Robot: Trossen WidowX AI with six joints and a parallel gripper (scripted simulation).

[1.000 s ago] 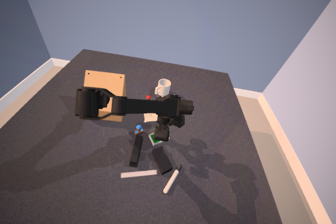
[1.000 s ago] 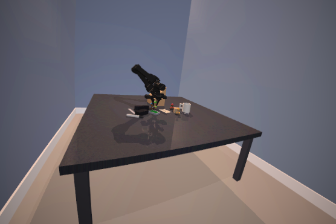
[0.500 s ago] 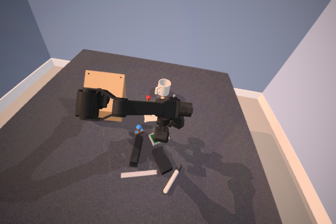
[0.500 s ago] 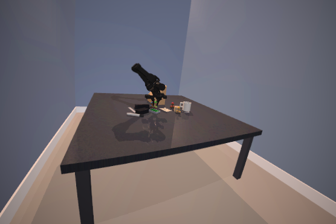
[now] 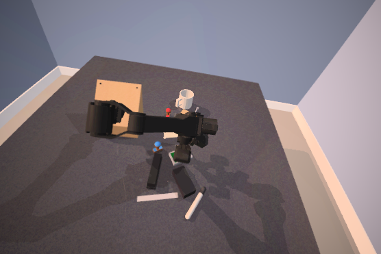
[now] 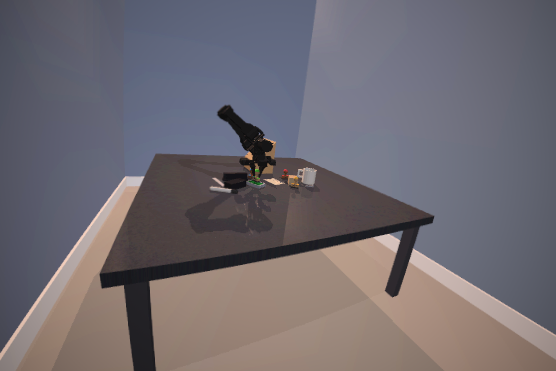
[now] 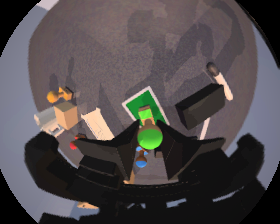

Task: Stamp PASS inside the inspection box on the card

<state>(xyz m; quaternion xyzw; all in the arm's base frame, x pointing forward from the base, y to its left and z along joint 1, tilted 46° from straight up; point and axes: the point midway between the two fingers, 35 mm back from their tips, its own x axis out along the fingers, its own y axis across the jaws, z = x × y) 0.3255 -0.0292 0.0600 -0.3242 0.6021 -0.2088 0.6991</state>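
My gripper tip is 40 mm above the green ink pad. Also, from my gripper tip: black box: 40 mm ahead, 120 mm to the right, 30 mm below; green-knobbed stamp: right at my gripper tip; blue-knobbed stamp: 110 mm behind, 30 mm below.
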